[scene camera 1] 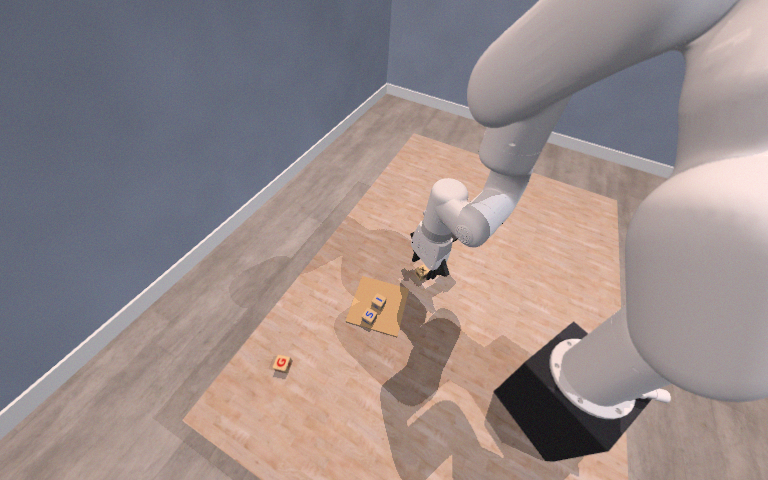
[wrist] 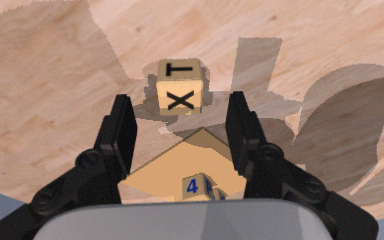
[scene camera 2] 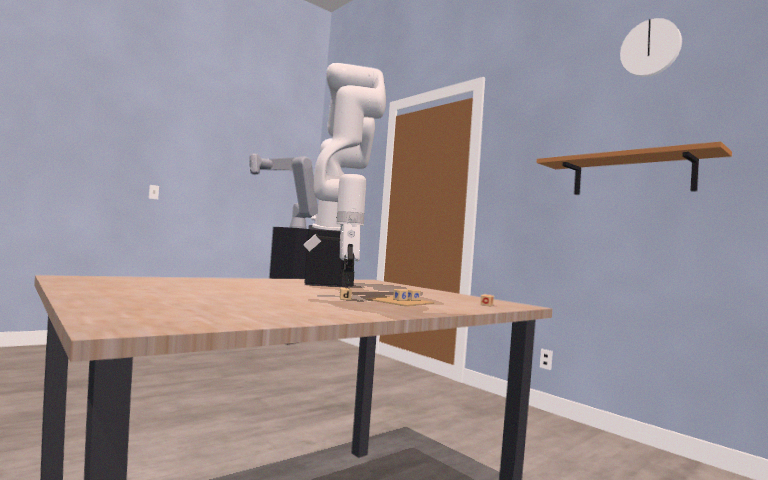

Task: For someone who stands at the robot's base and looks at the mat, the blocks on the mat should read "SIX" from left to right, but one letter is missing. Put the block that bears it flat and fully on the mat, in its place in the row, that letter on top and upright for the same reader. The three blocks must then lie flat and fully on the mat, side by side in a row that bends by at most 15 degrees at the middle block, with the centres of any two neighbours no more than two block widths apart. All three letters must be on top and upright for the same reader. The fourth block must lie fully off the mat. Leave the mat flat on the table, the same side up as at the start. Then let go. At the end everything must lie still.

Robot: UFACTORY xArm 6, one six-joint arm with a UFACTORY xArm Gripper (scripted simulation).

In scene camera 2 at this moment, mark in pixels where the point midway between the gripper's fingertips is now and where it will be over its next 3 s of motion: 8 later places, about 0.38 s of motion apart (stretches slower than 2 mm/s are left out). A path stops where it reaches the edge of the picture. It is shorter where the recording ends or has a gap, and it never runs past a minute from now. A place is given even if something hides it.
My gripper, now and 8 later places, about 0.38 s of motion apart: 346,284; 346,289; 345,295; 345,297; 345,298; 345,298; 345,293; 346,284; 346,277
